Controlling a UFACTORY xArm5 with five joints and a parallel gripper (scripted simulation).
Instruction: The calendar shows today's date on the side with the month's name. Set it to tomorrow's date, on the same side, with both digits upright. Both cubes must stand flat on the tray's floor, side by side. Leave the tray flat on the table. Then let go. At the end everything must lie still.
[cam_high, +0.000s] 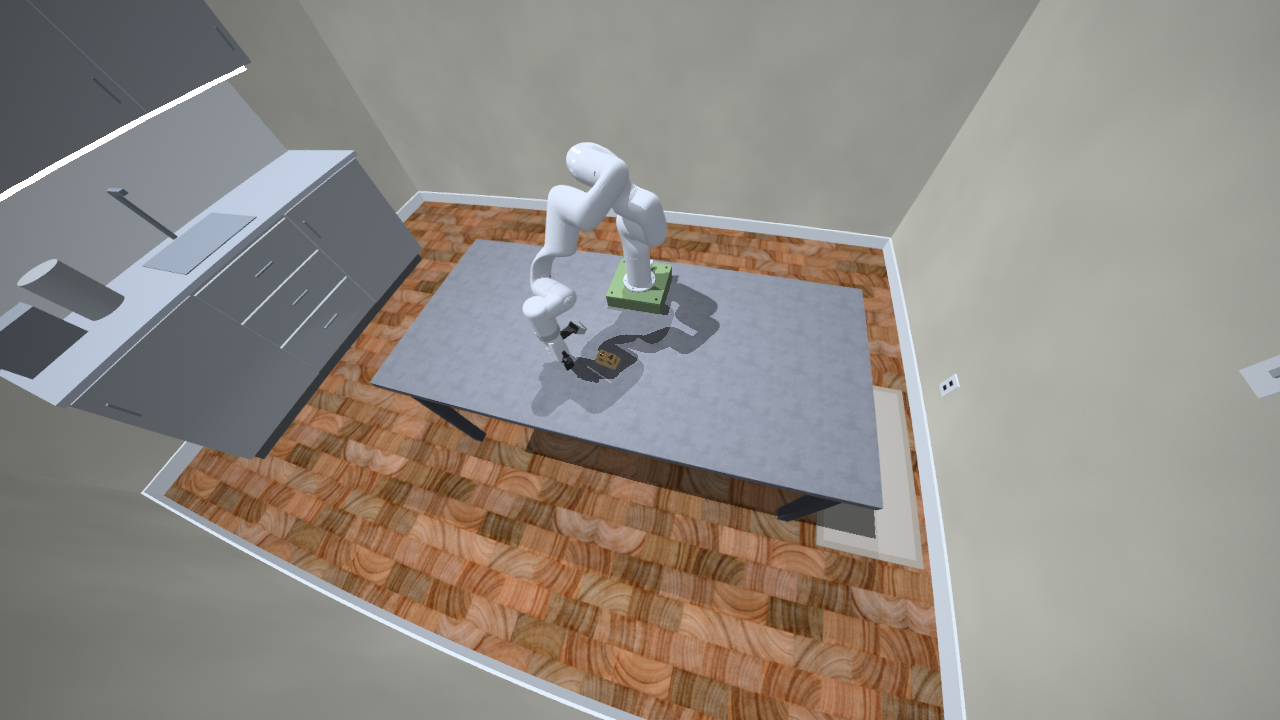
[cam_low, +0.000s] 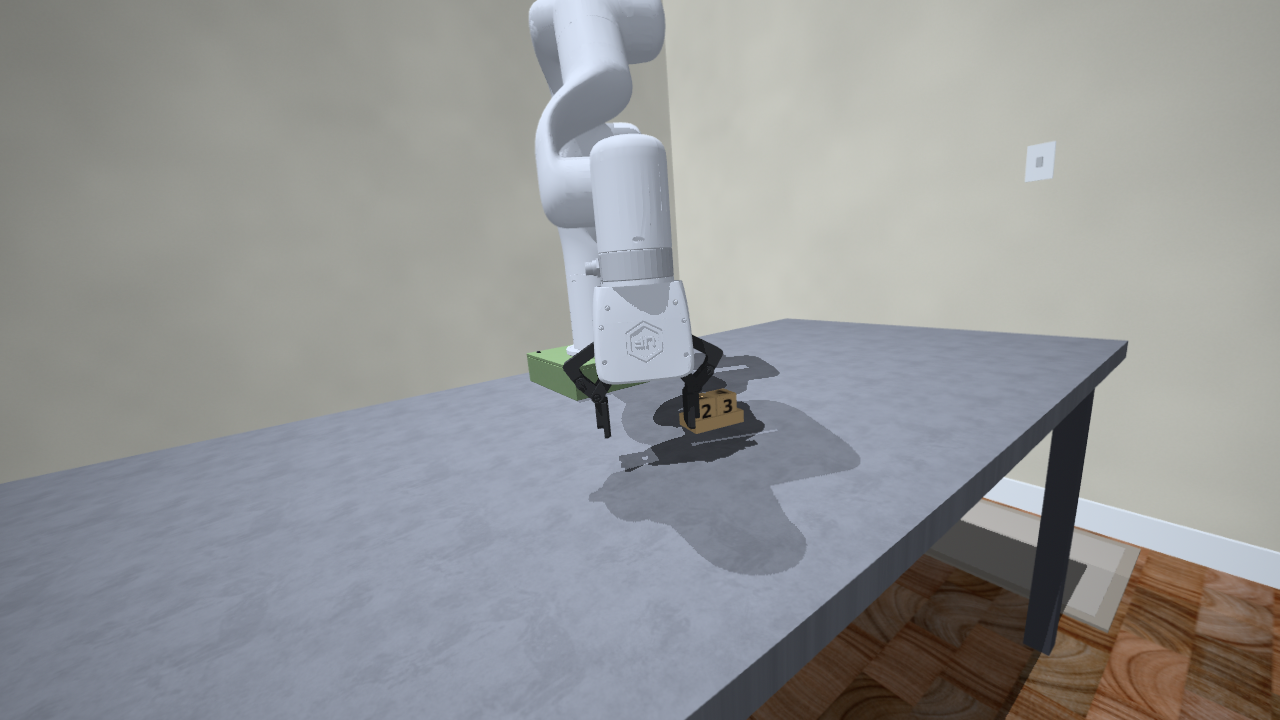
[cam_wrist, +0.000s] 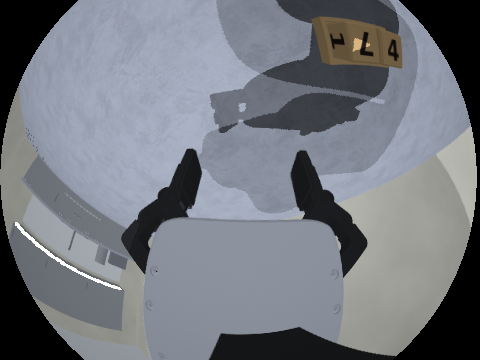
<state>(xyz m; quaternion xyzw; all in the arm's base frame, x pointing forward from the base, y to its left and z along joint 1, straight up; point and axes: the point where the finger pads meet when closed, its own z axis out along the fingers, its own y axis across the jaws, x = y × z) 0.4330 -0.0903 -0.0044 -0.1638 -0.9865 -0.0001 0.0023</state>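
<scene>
Right now the wooden calendar tray is 80 mm behind my hand, 130 mm to the left of it and 50 mm below it.
</scene>
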